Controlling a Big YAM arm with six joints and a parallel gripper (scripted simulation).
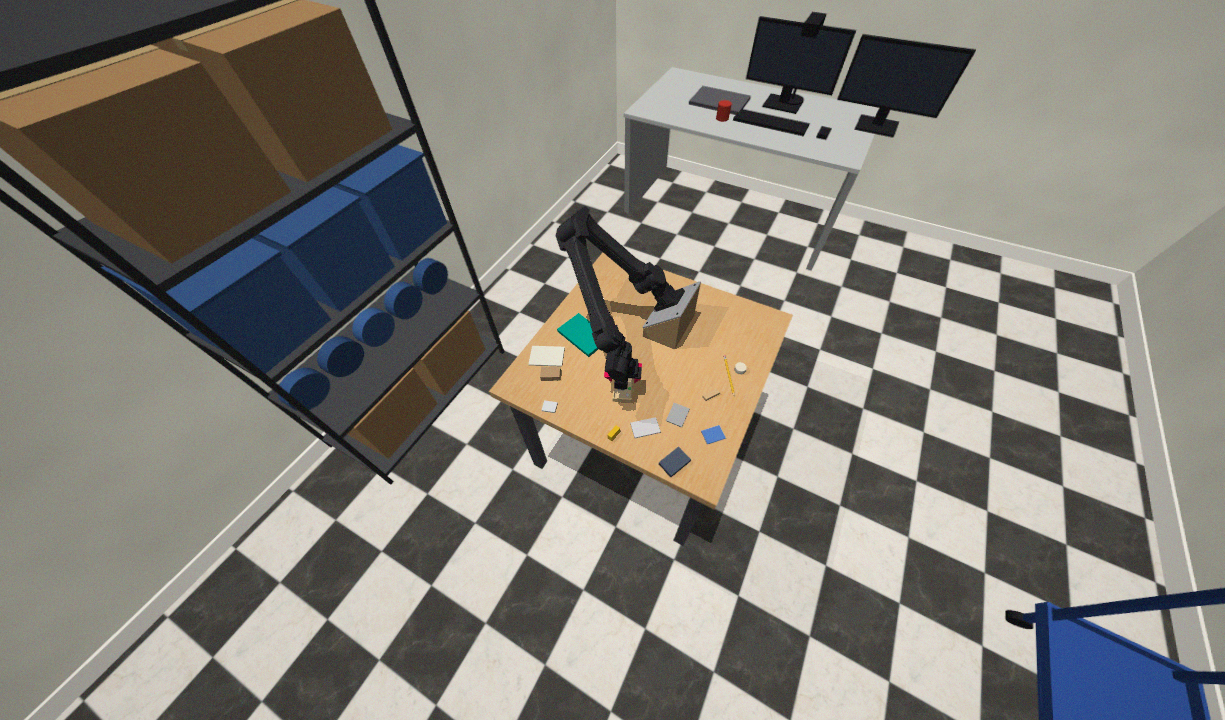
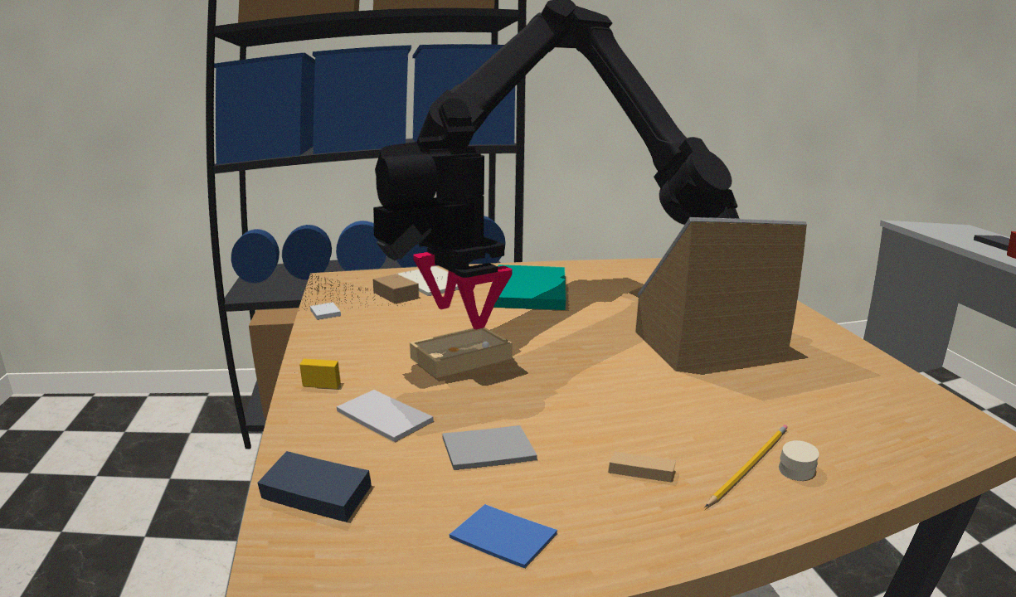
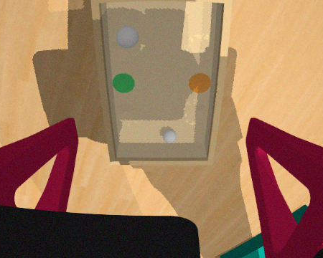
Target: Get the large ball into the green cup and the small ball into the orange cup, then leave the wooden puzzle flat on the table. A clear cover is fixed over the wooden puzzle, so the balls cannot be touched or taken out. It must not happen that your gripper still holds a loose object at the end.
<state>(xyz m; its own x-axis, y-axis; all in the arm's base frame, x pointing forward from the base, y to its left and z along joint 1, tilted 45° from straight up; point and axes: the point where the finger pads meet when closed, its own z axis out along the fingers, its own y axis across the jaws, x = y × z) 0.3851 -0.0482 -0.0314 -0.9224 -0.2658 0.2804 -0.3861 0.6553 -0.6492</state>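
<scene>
Right now my hand is 60 mm above the wooden puzzle. Also, from my hand: yellow block: 180 mm ahead, 60 mm to the left, 50 mm below; then grey plate: 220 mm to the left, 60 mm below, 10 mm ahead; then small brown block: 270 mm to the right, 70 mm ahead, 50 mm below.
</scene>
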